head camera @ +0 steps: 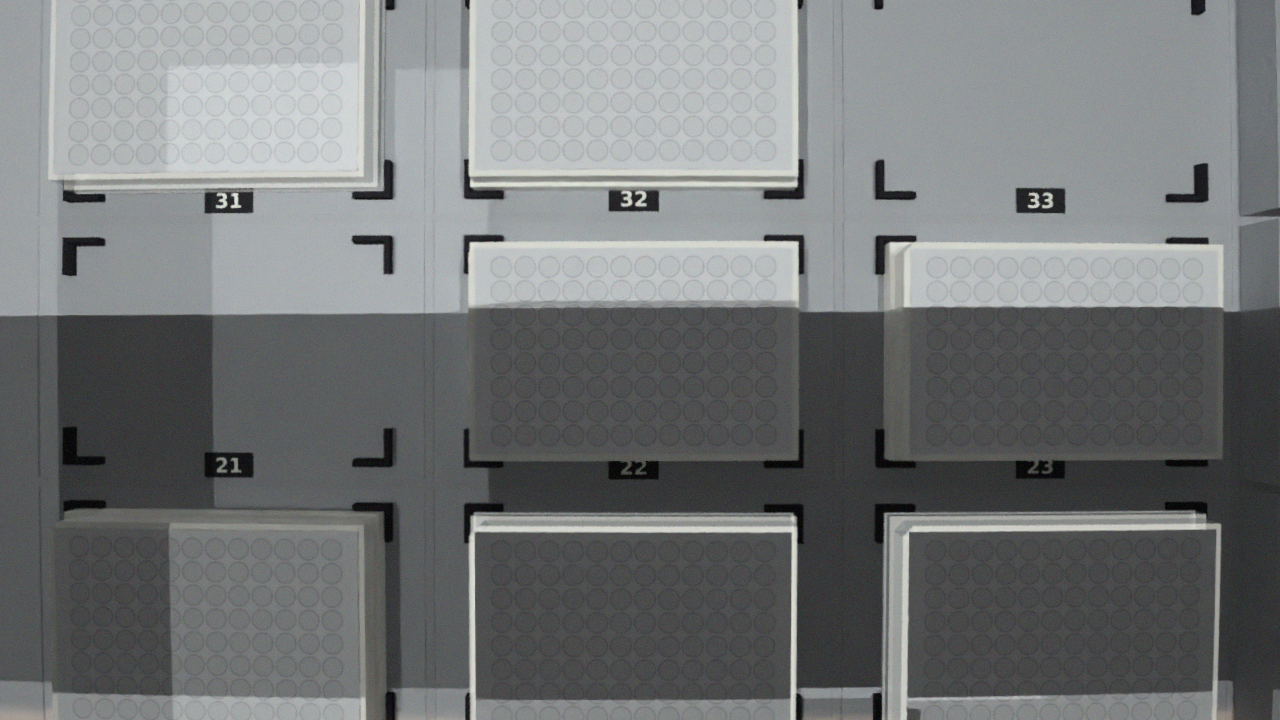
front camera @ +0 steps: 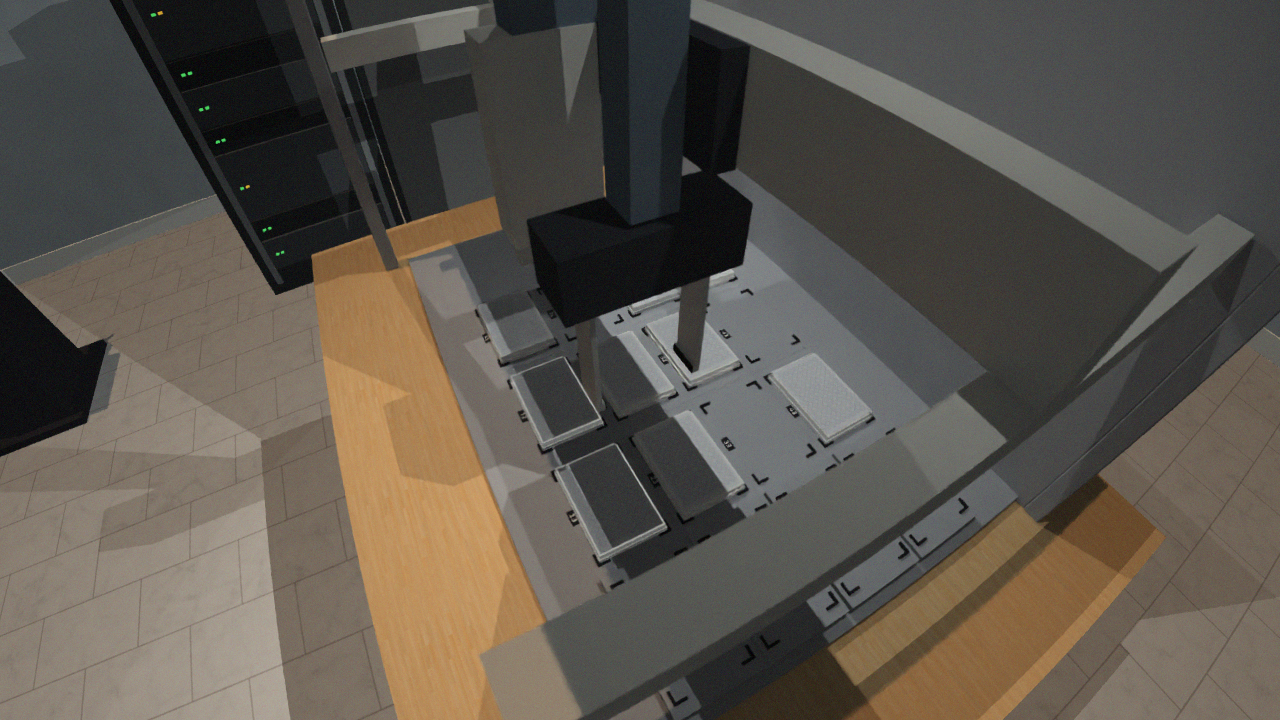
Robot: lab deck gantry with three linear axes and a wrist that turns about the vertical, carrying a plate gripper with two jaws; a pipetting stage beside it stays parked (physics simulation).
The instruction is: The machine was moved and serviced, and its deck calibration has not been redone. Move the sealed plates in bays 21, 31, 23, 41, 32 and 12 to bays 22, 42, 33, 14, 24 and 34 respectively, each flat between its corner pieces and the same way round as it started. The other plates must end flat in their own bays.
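Frame: origin at the robot's base, x back, y left, z down, level; centimetres.
Where they show: gripper, between the fingertips: [front camera: 641,378]; robot's base, origin of its link: [front camera: 475,314].
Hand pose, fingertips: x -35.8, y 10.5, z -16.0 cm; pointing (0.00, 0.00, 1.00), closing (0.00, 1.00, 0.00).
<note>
Things, the pixels of their top centre, and the offset from my fingertips. "*": a spot on its surface instead.
- bay 31, a spot on its surface: [head camera: 214,107] * dx +29.3, dy +14.1, dz +14.6 cm
- bay 32, a spot on its surface: [head camera: 626,89] * dx +13.6, dy +14.6, dz +14.6 cm
- bay 22, a spot on its surface: [head camera: 632,358] [front camera: 623,368] * dx +13.4, dy +4.5, dz +14.6 cm
- bay 23, a spot on its surface: [head camera: 1060,358] [front camera: 684,457] * dx -2.8, dy +4.5, dz +14.6 cm
- bay 12, a spot on its surface: [head camera: 632,617] [front camera: 558,394] * dx +13.4, dy -5.3, dz +14.6 cm
- bay 11, a spot on its surface: [head camera: 214,617] [front camera: 517,321] * dx +29.4, dy -5.4, dz +14.6 cm
- bay 13, a spot on its surface: [head camera: 1060,617] [front camera: 612,492] * dx -2.9, dy -5.4, dz +14.6 cm
- bay 43, a spot on its surface: [front camera: 820,395] * dx -3.6, dy +25.6, dz +14.6 cm
My gripper [front camera: 640,385] is open and empty, raised above the deck; it does not show clearly in the head view. White sealed plates lie in bay 31 [front camera: 662,298] [head camera: 214,107], bay 32 [front camera: 717,356] [head camera: 626,89], bay 22 [front camera: 631,368] [head camera: 632,358], bay 23 [front camera: 684,461] [head camera: 1060,358] and bay 12 [front camera: 556,401] [head camera: 632,617]. The plate in bay 22 looks flat between its corner pieces. Bays 21 and 33 hold no plate; their labels [head camera: 228,465] [head camera: 1040,200] are readable. Bay 41 is hidden in the front view.
Other plates lie in bay 11 [front camera: 519,328] [head camera: 214,617], bay 13 [front camera: 610,501] [head camera: 1060,617] and bay 43 [front camera: 820,395]. A grey frame beam [front camera: 760,546] crosses the deck's front. The parked pipetting stage [front camera: 541,134] hangs behind the gripper. Dark shadows cross the plates.
</note>
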